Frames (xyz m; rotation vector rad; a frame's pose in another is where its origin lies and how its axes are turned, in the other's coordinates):
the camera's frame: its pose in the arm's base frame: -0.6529 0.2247 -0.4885 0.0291 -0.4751 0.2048
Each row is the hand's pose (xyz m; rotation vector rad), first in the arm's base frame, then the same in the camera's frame.
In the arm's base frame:
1: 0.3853 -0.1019 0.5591 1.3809 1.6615 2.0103
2: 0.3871 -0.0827 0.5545 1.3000 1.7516 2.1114
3: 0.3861 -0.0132 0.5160 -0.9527 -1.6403 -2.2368
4: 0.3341 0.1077 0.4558 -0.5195 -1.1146 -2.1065
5: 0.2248 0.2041 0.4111 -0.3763 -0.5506 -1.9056
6: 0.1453 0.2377 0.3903 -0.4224 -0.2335 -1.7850
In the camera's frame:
1: 1.3194 -0.5507 0.4877 2.0428 1.6181 1.6233
2: 1.3225 -0.5322 0.4814 -1.9822 -1.6758 -1.7421
3: 1.3172 -0.4632 0.4424 -1.5753 -1.4118 -1.8959
4: 1.2673 -0.3331 0.4032 -1.1204 -0.8434 -1.9845
5: 1.1701 -0.2157 0.4055 -0.9035 -0.2279 -1.9126
6: 1.0978 -0.1663 0.4203 -0.8999 0.1229 -1.8220

